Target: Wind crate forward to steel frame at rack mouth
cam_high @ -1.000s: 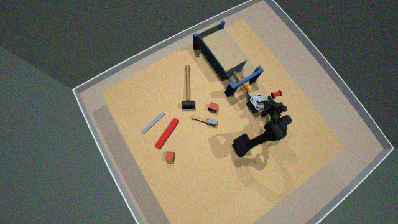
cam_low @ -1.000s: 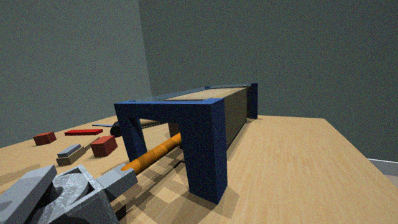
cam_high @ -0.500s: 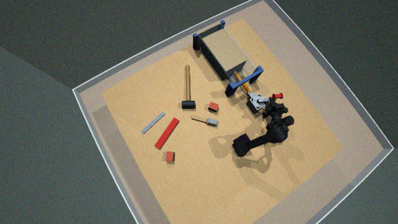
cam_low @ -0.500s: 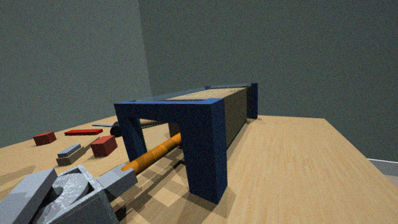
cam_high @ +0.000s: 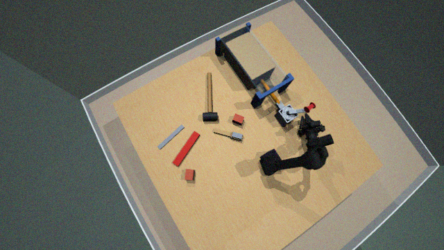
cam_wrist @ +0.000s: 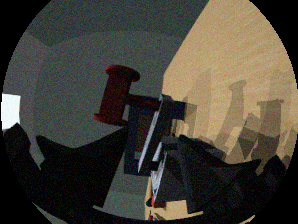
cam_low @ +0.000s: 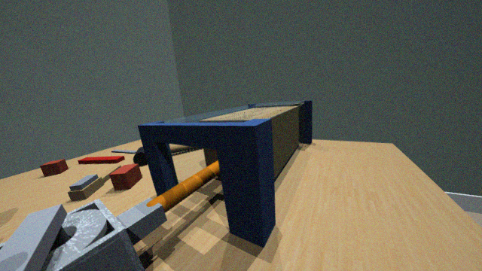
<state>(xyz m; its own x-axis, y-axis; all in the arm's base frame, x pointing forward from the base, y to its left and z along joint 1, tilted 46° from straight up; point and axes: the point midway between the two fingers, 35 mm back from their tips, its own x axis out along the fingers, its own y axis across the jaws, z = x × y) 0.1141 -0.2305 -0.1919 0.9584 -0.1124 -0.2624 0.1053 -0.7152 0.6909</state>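
The red grip is 20 mm ahead of my gripper tip, 30 mm to the right of it and 30 mm above it. Also, from my gripper tip: brush-like tool 120 mm ahead, 440 mm to the left, 90 mm below; grey winch 40 mm ahead, 60 mm to the left, 80 mm below; blue frame 210 mm ahead, 80 mm to the left.
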